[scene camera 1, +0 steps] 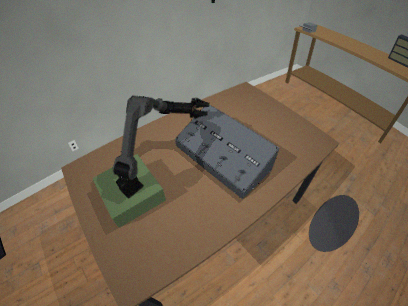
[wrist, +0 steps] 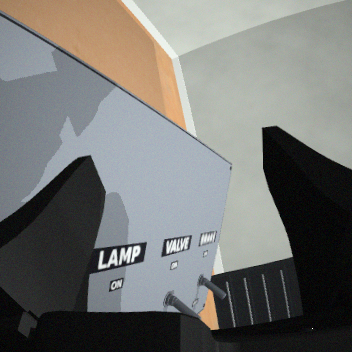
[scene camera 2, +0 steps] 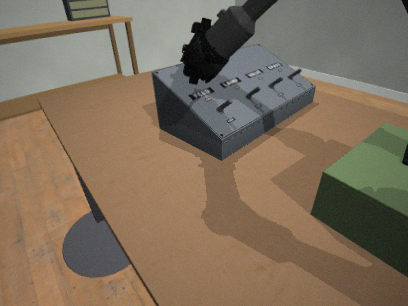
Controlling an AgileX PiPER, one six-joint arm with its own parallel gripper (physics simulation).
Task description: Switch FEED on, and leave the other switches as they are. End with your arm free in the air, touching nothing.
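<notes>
The grey sloped switch panel (scene camera 1: 250,142) (scene camera 2: 192,117) (wrist: 165,185) stands on the table. The FEED switch (scene camera 1: 190,134) (scene camera 2: 224,106) is at one end; its lever tilts like the others, towards the lower OFF side. The LAMP switch (scene camera 1: 204,146) (scene camera 2: 253,93), VALVE switch (scene camera 1: 222,160) (scene camera 2: 275,84) (wrist: 180,304) and BRAKE switch (scene camera 1: 242,173) (scene camera 2: 295,75) (wrist: 213,287) follow in a row. My gripper (scene camera 1: 207,109) (scene camera 2: 193,52) (wrist: 177,161) is open and empty, above the upper part of the panel's FEED end. The FEED switch does not show in the wrist view.
The arm's base stands on a green block (scene camera 1: 140,202) (scene camera 2: 365,180) on the brown table (scene camera 1: 200,225) (scene camera 2: 150,200). A wooden shelf table (scene camera 1: 350,44) (scene camera 2: 30,32) is by the wall. A dark round disc (scene camera 1: 334,223) (scene camera 2: 95,250) is beside the table.
</notes>
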